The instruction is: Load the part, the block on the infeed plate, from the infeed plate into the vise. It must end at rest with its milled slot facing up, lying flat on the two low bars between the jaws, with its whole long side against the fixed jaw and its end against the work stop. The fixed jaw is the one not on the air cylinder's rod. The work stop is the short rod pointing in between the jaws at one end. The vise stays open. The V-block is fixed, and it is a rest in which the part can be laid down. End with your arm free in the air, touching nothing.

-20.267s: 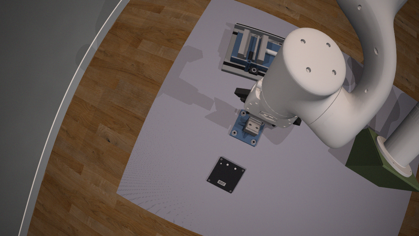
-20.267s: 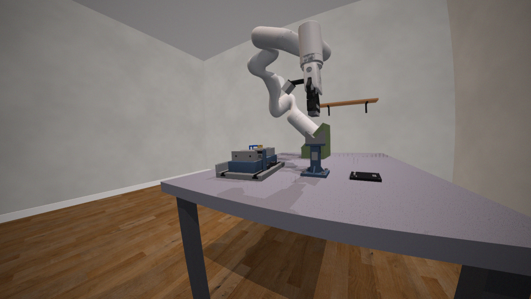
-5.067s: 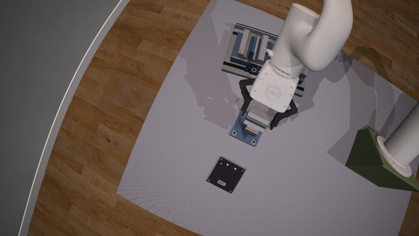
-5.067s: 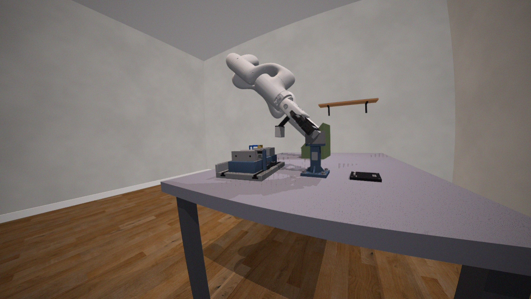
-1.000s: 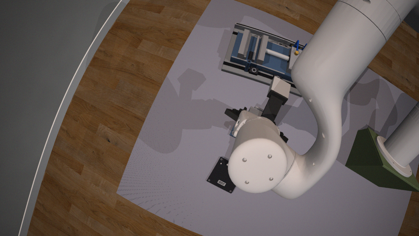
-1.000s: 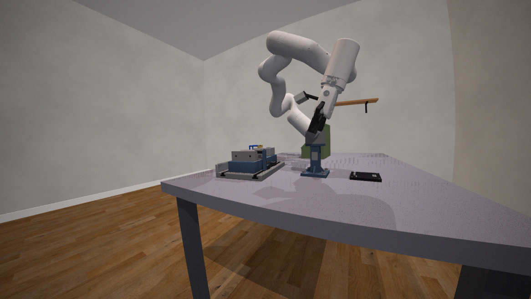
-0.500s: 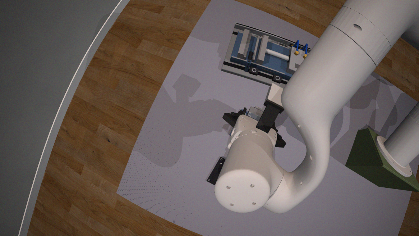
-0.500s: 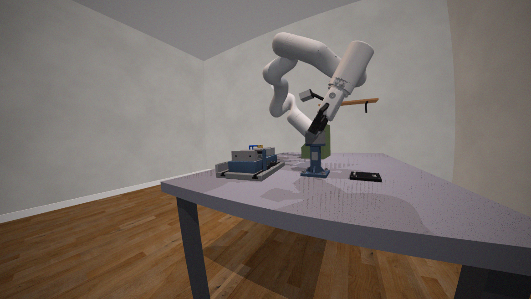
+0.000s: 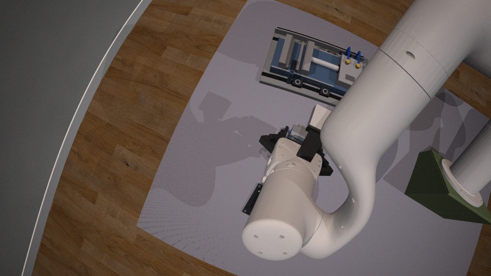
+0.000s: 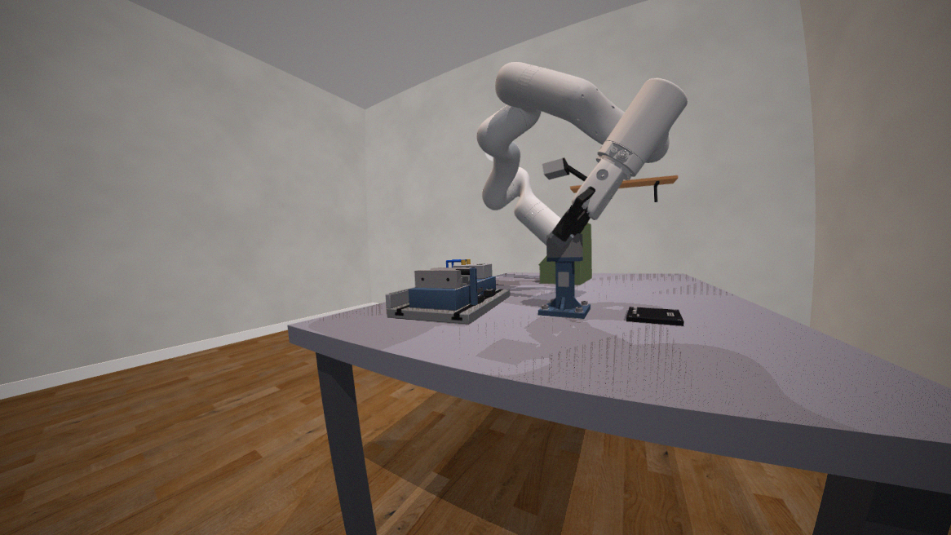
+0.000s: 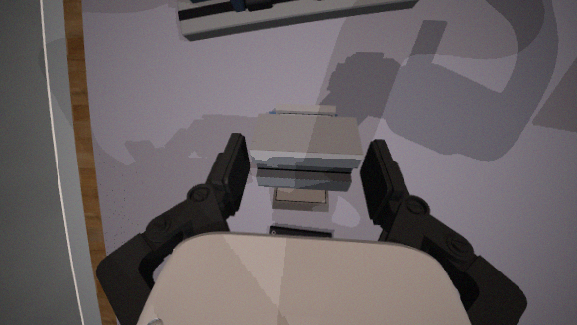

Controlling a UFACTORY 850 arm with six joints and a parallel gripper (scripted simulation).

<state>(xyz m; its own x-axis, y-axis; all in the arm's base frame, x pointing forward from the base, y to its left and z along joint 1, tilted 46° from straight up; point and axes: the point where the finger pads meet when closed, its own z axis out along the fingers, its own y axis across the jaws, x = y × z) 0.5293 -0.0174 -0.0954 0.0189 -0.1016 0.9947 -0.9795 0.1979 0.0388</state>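
Right now the part is right at my hand. Also, from my hand: moving jaw 40 mm ahead, 250 mm to the right, 90 mm below; then work stop 70 mm ahead, 210 mm to the right, 70 mm below; then black infeed plate 20 mm ahead, 160 mm to the left, 160 mm below.
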